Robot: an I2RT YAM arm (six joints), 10 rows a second.
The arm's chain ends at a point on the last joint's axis. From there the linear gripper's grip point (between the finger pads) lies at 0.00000 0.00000 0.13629 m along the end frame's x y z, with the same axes.
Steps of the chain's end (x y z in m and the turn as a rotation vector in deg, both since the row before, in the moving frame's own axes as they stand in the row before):
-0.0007 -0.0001 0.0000 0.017 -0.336 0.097
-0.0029 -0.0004 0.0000 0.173 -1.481 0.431
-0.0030 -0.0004 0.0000 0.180 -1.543 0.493
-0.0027 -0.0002 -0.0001 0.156 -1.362 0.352
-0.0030 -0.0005 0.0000 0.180 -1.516 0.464
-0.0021 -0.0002 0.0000 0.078 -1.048 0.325
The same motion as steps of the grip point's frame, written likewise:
-0.0015 -0.0001 0.0000 0.017 -0.336 0.097
-0.0064 -0.0008 0.0000 0.173 -1.481 0.431
-0.0067 -0.0008 -0.0001 0.180 -1.543 0.493
-0.0059 -0.0006 -0.0001 0.156 -1.362 0.352
-0.0066 -0.0009 0.0000 0.180 -1.516 0.464
-0.0046 -0.0004 0.0000 0.078 -1.048 0.325

